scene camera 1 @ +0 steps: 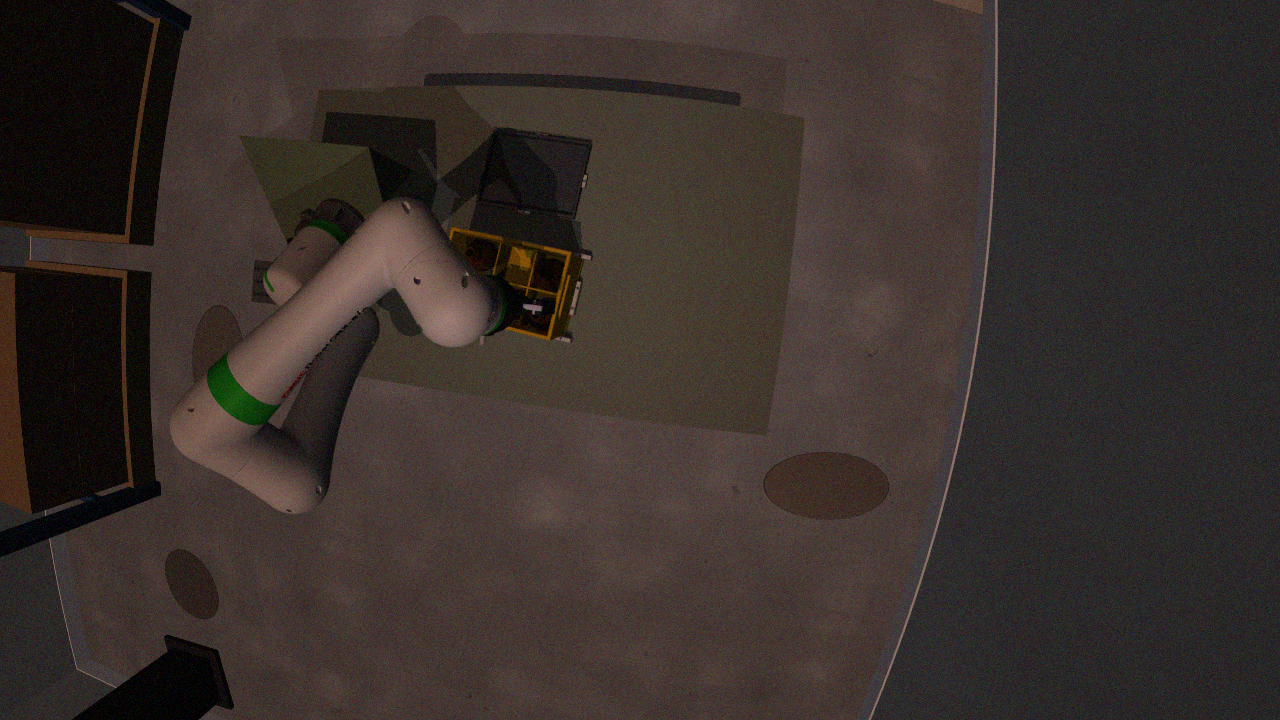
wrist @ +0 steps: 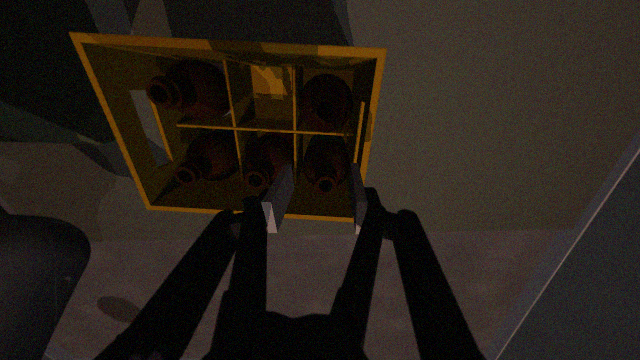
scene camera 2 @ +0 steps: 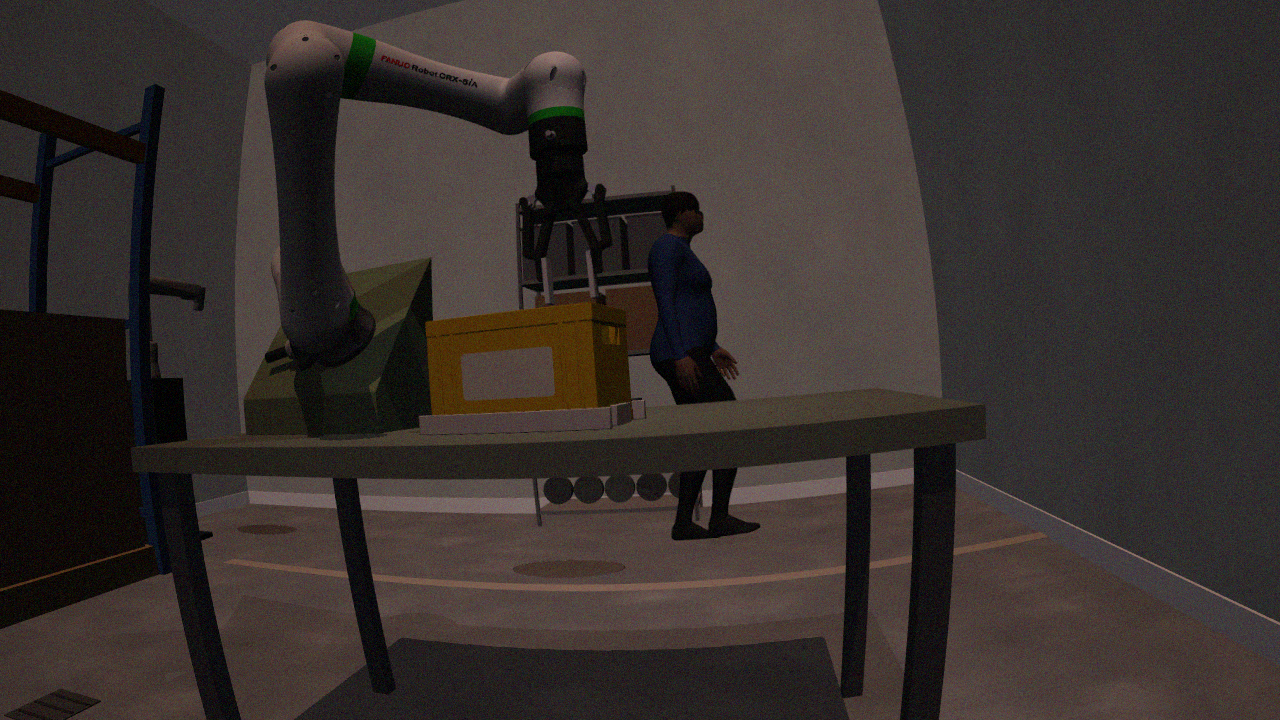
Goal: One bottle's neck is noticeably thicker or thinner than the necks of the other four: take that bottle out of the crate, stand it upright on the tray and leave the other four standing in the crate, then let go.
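Pixels of known places: gripper, fingertip midpoint: (wrist: 321, 176) (scene camera 2: 572, 300); arm's base at its link origin: (scene camera 1: 344, 224) (scene camera 2: 344, 339).
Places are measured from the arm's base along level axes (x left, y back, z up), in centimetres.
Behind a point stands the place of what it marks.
Observation:
The yellow crate (scene camera 1: 519, 242) @(y -44.1, x -5.8, z -0.2 cm) (scene camera 2: 581, 358) @(y -49.4, x -25.6, z -7.9 cm) (wrist: 200, 44) @(y -39.5, x -4.8, z -0.2 cm) stands on the table. Five dark brown bottles stand in it; the back middle compartment is empty. In the wrist view the back-left bottle (wrist: 200, 87) @(y -34.8, x -7.4, z -5.4 cm) has a mouth that looks somewhat wider. The front-left bottle (wrist: 212, 155) @(y -32.6, x -15.7, z -5.4 cm), front-middle bottle (wrist: 267, 152) @(y -40.3, x -16.6, z -5.6 cm), front-right bottle (wrist: 325, 155) @(y -48.2, x -18.3, z -5.7 cm) and back-right bottle (wrist: 327, 95) @(y -49.7, x -10.7, z -2.4 cm) are dim; the back-right neck is hard to judge. My gripper (scene camera 1: 534, 307) @(y -47.8, x -18.3, z 0.9 cm) (scene camera 2: 571, 298) @(y -47.8, x -18.3, z 0.9 cm) (wrist: 321, 176) @(y -47.8, x -18.3, z 0.9 cm) is open and empty above the front-right compartment. The dark tray (scene camera 1: 546, 174) @(y -45.1, x 13.3, z -17.3 cm) lies behind the crate and holds no bottle.
The crate sits on a low pale base (scene camera 2: 519, 420) @(y -39.7, x -24.6, z -16.0 cm) on the green-grey table (scene camera 1: 689, 268) @(y -80.1, x -9.3, z -17.7 cm) (scene camera 2: 805, 416) @(y -78.6, x -34.2, z -17.7 cm). A faceted green block (scene camera 1: 304, 170) @(y 4.5, x 10.8, z 10.3 cm) (scene camera 2: 402, 331) @(y -13.5, x -0.8, z 0.2 cm) stands left of the crate, by the arm's base. A person (scene camera 2: 684, 304) and a shelf unit are behind the table.

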